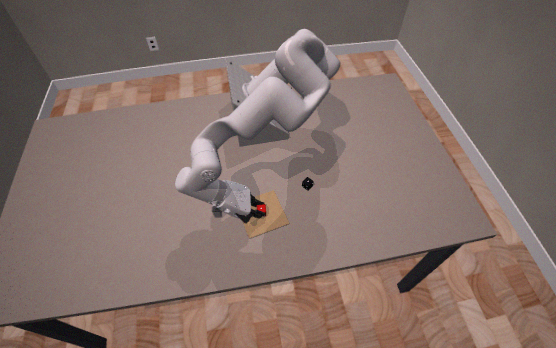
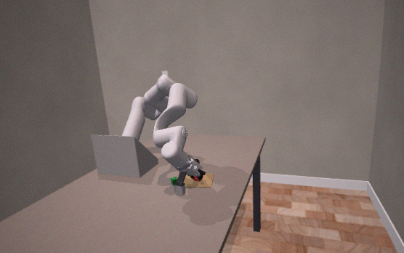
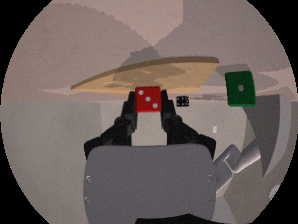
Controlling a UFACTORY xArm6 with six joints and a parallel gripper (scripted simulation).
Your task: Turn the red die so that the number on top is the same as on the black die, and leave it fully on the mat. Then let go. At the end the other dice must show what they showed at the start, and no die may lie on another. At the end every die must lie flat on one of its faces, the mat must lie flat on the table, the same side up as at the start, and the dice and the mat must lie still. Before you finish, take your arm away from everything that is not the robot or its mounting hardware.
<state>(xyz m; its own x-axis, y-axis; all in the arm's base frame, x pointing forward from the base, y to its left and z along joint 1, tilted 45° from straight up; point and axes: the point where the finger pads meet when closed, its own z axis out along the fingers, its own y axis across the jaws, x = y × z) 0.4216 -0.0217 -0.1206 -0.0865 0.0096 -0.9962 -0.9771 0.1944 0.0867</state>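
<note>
Right now my hand is 10 mm to the right of the red die and 10 mm above it. Also, from my hand: black die 190 mm to the left, 60 mm behind, 20 mm below; green die 100 mm behind, 40 mm to the right, 20 mm below; tan mat 30 mm below, 10 mm to the left.
</note>
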